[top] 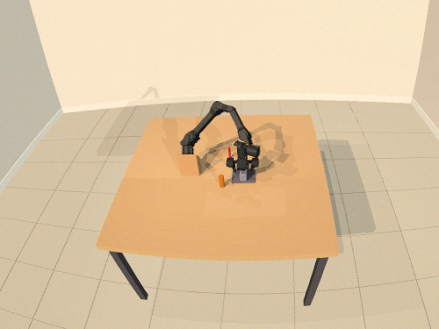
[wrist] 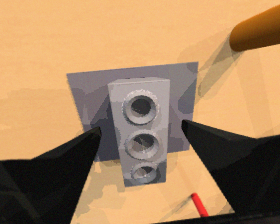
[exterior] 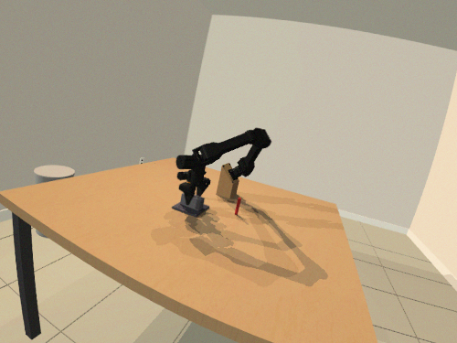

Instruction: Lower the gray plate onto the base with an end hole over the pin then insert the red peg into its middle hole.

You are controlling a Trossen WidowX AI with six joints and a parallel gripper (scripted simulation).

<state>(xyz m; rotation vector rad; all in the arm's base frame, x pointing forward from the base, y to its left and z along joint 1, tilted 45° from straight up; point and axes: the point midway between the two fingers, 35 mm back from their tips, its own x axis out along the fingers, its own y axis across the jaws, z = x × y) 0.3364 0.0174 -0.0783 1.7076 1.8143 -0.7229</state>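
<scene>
Right now my gripper tip is 2 cm below the gray plate. From my gripper tip the other things lie so: dark base 1 cm to the left, 2 cm below; then red peg 10 cm behind, 18 cm to the left, 1 cm above; then orange cylinder 12 cm behind, 9 cm to the right, 1 cm above.
</scene>
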